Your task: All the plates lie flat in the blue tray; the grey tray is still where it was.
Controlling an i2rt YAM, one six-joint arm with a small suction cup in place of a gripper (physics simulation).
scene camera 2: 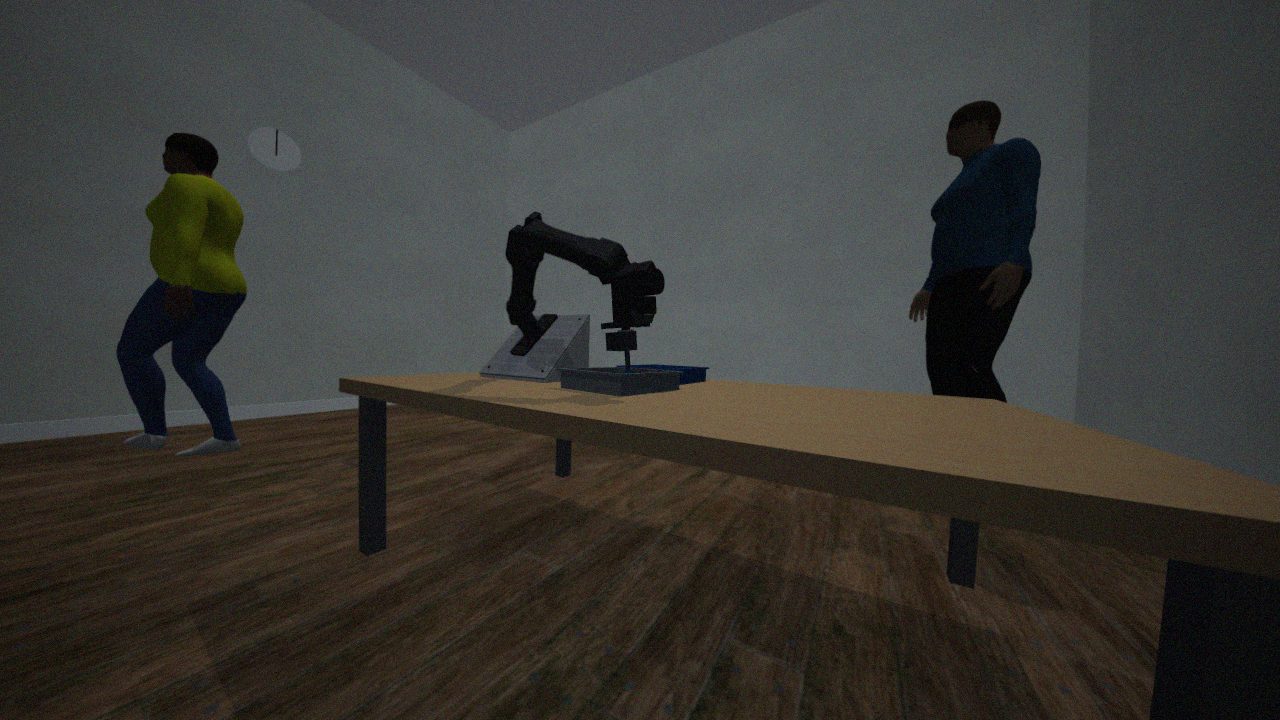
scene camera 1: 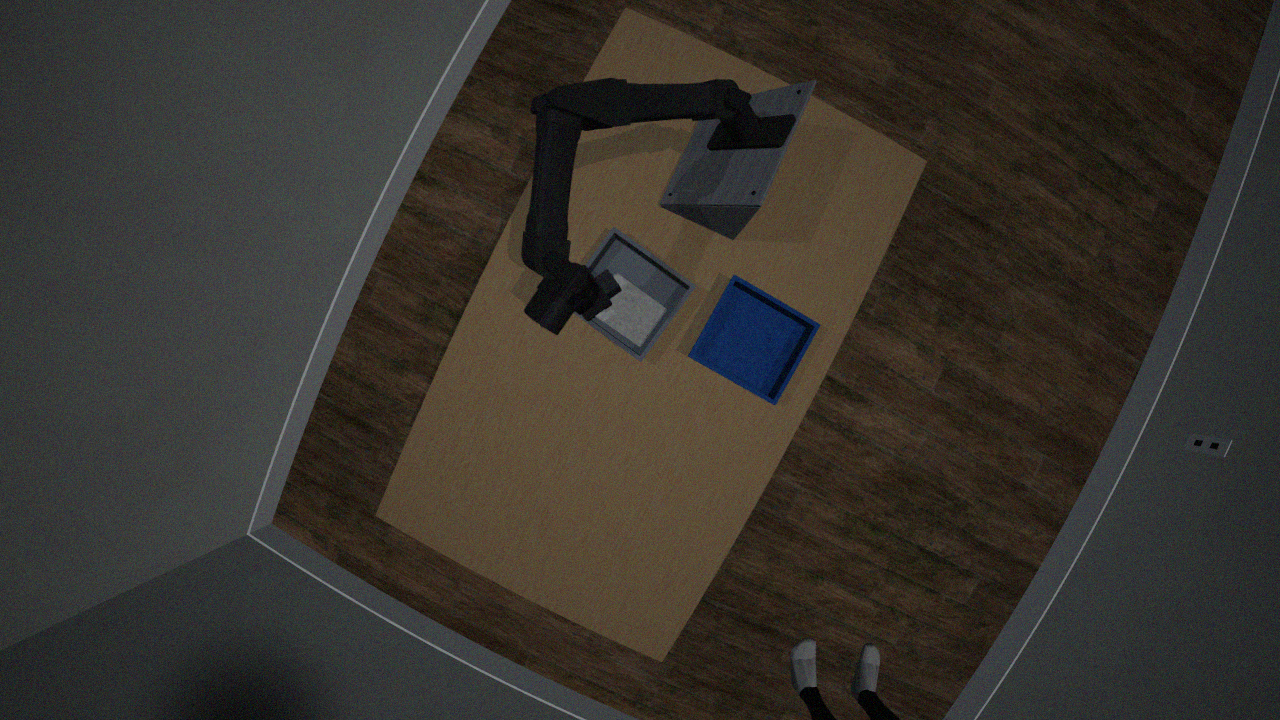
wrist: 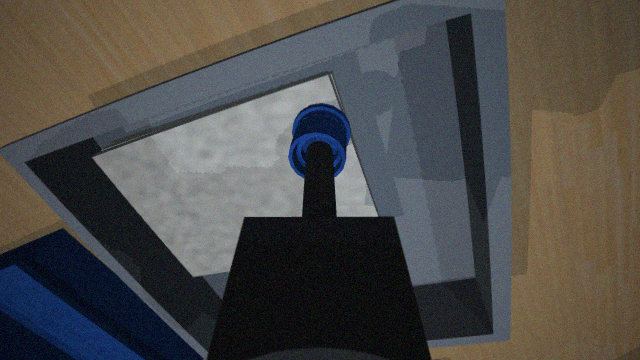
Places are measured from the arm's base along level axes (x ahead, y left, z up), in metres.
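Where they show: hand, tool point: [wrist: 319,129]; arm's base, link origin: [scene camera 2: 535,334] [scene camera 1: 748,135].
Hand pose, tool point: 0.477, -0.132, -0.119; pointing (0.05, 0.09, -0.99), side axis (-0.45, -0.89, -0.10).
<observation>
Each offset is from my tool point to the top centre of the thing, as dx, dy, dz. Level surfaces: height alone.
A pale, speckled square plate @[-0.024, +0.066, +0.001] [scene camera 1: 635,308] [wrist: 215,200] lies flat in the grey tray @[-0.057, +0.050, +0.025] [scene camera 1: 667,322] [scene camera 2: 619,384] [wrist: 496,125], against one side wall. Thin edge lines show along its side in the wrist view; whether more plates are under it cannot be told. My suction cup [wrist: 321,122], blue on a black stem, is down inside the grey tray, on the plate's top face close to one edge, and appears sealed on it. The cup is hidden by the arm in scene camera 1 and by the tray wall in scene camera 2. The blue tray @[-0.102, +0.374, +0.025] [scene camera 1: 751,340] [scene camera 2: 691,375] [wrist: 75,300] shows no plate in scene camera 1.
The trays stand side by side on the wooden table @[dz -0.025] [scene camera 1: 572,465] [scene camera 2: 850,429], with a gap between them. The arm's base is fixed on a sloped grey stand [scene camera 1: 716,183] [scene camera 2: 572,344] behind them. Two people [scene camera 2: 192,237] [scene camera 2: 984,214] stand beyond the table.
</observation>
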